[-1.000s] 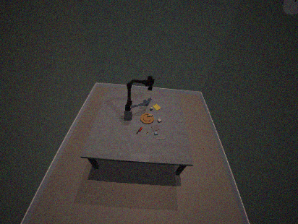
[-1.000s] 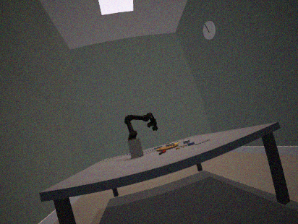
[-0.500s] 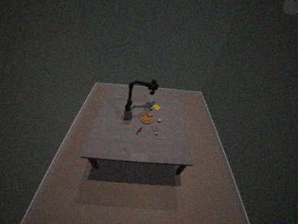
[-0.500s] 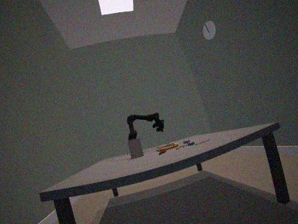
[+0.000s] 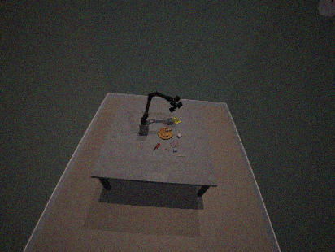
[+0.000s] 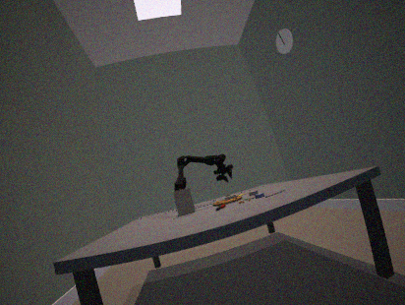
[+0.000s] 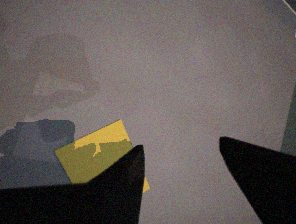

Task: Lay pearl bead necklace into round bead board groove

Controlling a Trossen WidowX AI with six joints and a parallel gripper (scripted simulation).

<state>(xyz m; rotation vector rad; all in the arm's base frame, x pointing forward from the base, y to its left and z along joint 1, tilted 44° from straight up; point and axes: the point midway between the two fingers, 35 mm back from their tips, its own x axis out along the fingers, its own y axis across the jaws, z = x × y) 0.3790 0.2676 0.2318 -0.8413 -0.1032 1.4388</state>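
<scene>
The yellow object lies 140 mm below my gripper tip, 70 mm to the right of it and 10 mm ahead of it. Round my gripper tip: red tool (560 mm to the right, 170 mm behind, 130 mm below); then bluish piece (580 mm to the right, 130 mm below, 40 mm ahead); then grey flat piece (490 mm to the right, 140 mm below, 30 mm ahead).
</scene>
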